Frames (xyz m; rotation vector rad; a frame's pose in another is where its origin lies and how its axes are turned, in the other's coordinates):
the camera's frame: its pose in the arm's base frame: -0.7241 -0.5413 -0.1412 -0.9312 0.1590 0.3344
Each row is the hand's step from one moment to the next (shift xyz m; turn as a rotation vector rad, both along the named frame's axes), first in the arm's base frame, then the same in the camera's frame.
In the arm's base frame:
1: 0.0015 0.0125 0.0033 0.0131 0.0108 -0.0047
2: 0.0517 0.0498 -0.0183 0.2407 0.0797 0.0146
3: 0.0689 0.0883 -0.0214 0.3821 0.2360 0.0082
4: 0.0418 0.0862 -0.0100 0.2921 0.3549 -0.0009
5: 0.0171 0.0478 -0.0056 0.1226 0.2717 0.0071
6: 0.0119 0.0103 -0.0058 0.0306 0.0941 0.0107
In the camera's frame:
1: 0.0032 0.0038 0.0120 0.0159 0.0049 0.0058
2: 0.0641 0.0232 0.0289 0.2385 -0.0513 0.0707
3: 0.0893 0.0407 0.0580 0.4061 -0.0098 0.1918
4: 0.0603 0.0404 0.0633 0.3496 0.0939 0.2833
5: 0.0278 0.0246 0.0351 0.1708 0.1013 0.2224
6: 0.0150 0.0059 0.0048 0.0458 0.0330 0.0820

